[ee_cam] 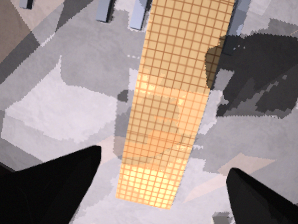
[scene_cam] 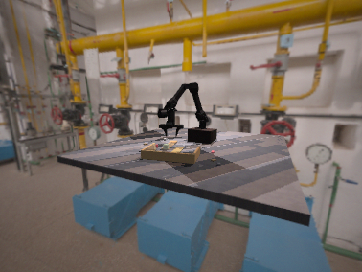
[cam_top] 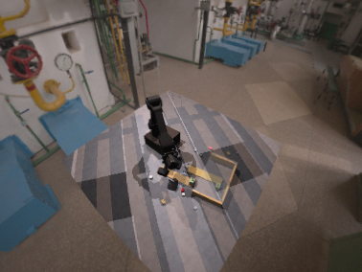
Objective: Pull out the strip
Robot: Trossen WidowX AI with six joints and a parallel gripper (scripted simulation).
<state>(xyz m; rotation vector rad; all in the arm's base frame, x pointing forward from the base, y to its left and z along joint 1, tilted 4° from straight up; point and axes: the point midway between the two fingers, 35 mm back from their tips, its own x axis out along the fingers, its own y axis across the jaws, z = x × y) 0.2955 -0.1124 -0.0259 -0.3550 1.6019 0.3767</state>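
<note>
The small red object lies 150 mm ahead of my gripper tip, 10 mm to the right of it and 40 mm below it.
</note>
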